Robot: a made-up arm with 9 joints. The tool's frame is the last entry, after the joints. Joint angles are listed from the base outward.
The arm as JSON. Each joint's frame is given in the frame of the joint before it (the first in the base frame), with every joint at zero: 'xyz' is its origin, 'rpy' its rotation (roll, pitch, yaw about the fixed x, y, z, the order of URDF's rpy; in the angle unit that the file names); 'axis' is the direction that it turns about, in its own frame. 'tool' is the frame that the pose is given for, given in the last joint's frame.
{
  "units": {
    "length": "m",
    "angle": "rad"
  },
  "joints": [
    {
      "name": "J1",
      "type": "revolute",
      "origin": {
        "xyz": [
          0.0,
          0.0,
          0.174
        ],
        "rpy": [
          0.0,
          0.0,
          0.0
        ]
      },
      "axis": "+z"
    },
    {
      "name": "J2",
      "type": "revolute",
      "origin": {
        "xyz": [
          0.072,
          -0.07,
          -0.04
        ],
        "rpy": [
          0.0,
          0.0,
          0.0
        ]
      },
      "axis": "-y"
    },
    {
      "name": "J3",
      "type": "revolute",
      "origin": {
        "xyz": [
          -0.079,
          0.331,
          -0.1
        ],
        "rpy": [
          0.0,
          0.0,
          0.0
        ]
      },
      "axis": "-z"
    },
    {
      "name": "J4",
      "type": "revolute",
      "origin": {
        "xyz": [
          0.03,
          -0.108,
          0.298
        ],
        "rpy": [
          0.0,
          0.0,
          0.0
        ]
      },
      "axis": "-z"
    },
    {
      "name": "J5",
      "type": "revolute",
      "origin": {
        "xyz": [
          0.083,
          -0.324,
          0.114
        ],
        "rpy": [
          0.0,
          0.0,
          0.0
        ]
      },
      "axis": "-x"
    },
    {
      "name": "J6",
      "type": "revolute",
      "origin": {
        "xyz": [
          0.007,
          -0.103,
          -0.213
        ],
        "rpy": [
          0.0,
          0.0,
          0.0
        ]
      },
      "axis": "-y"
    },
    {
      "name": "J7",
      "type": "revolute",
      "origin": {
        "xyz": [
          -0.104,
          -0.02,
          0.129
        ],
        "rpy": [
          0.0,
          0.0,
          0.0
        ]
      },
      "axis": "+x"
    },
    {
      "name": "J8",
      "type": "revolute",
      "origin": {
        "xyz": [
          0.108,
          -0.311,
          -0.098
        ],
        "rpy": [
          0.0,
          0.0,
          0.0
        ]
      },
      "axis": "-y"
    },
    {
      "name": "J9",
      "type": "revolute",
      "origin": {
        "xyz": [
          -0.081,
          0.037,
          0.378
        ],
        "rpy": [
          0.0,
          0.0,
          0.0
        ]
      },
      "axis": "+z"
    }
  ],
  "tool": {
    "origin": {
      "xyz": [
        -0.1,
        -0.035,
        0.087
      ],
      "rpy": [
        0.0,
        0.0,
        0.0
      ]
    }
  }
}
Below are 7 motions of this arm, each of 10 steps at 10 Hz.
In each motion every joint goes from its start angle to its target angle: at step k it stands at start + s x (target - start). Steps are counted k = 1, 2, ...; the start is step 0. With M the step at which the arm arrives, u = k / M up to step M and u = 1 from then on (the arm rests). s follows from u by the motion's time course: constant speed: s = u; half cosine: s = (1 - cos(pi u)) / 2; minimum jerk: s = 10 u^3 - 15 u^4 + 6 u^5.
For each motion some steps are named. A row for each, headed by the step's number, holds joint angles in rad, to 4 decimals.
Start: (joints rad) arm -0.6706 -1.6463 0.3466 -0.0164 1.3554 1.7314 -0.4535 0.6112 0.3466
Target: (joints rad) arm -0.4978 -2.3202 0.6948 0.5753 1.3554 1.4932 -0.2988 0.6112 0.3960
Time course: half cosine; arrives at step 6
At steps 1, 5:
1: -0.6590 -1.6914 0.3699 0.0232 1.3554 1.7154 -0.4431 0.6112 0.3499
5: -0.5094 -2.2751 0.6715 0.5357 1.3554 1.5092 -0.3092 0.6112 0.3927

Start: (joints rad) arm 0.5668 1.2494 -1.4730 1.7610 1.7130 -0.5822 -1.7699 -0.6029 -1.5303
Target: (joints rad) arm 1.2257 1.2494 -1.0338 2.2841 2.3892 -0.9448 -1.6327 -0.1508 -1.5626
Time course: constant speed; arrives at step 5
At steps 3, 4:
3: 0.9621 1.2494 -1.2095 2.0749 2.1187 -0.7998 -1.6876 -0.3316 -1.5497
4: 1.0939 1.2494 -1.1216 2.1795 2.2540 -0.8723 -1.6601 -0.2412 -1.5561

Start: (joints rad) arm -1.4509 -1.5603 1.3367 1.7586 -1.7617 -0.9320 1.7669 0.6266 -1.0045
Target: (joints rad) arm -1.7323 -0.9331 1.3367 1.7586 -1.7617 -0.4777 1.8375 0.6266 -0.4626
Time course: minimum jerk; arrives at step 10
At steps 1, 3, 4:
1: -1.4533 -1.5549 1.3367 1.7586 -1.7617 -0.9281 1.7675 0.6266 -0.9999
3: -1.4968 -1.4580 1.3367 1.7586 -1.7617 -0.8579 1.7784 0.6266 -0.9161
4: -1.5402 -1.3612 1.3367 1.7586 -1.7617 -0.7878 1.7893 0.6266 -0.8325

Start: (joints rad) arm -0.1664 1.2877 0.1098 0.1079 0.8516 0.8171 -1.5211 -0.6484 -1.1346
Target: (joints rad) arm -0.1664 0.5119 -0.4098 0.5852 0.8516 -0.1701 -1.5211 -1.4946 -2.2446
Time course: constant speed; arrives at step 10
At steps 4, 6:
4: -0.1664 0.9774 -0.0980 0.2988 0.8516 0.4222 -1.5211 -0.9869 -1.5786
6: -0.1664 0.8222 -0.2020 0.3943 0.8516 0.2248 -1.5211 -1.1561 -1.8006

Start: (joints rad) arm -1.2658 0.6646 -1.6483 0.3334 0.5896 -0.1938 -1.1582 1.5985 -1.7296
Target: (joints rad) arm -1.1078 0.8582 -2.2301 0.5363 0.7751 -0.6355 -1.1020 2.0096 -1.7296
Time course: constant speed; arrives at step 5
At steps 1, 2, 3, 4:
1: -1.2342 0.7033 -1.7647 0.3740 0.6267 -0.2821 -1.1470 1.6807 -1.7296
2: -1.2026 0.7420 -1.8810 0.4146 0.6638 -0.3705 -1.1357 1.7629 -1.7296
3: -1.1710 0.7808 -1.9974 0.4551 0.7009 -0.4588 -1.1245 1.8452 -1.7296
4: -1.1394 0.8195 -2.1137 0.4957 0.7380 -0.5472 -1.1132 1.9274 -1.7296

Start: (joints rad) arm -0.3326 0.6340 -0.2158 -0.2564 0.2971 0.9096 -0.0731 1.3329 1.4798
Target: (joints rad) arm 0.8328 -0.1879 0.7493 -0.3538 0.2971 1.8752 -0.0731 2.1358 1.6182
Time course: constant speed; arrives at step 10
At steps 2, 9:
2: -0.0995 0.4696 -0.0228 -0.2759 0.2971 1.1027 -0.0731 1.4935 1.5075
9: 0.7163 -0.1057 0.6528 -0.3441 0.2971 1.7786 -0.0731 2.0555 1.6044

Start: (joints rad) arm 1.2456 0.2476 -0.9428 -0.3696 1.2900 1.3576 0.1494 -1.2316 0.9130
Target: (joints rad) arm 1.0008 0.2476 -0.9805 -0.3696 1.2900 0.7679 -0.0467 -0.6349 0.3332
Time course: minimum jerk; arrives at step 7
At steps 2, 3, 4, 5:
2: 1.2102 0.2476 -0.9483 -0.3696 1.2900 1.2723 0.1210 -1.1453 0.8291
3: 1.1555 0.2476 -0.9567 -0.3696 1.2900 1.1407 0.0773 -1.0121 0.6997
4: 1.0909 0.2476 -0.9666 -0.3696 1.2900 0.9848 0.0254 -0.8544 0.5465
5: 1.0362 0.2476 -0.9750 -0.3696 1.2900 0.8532 -0.0183 -0.7212 0.4171

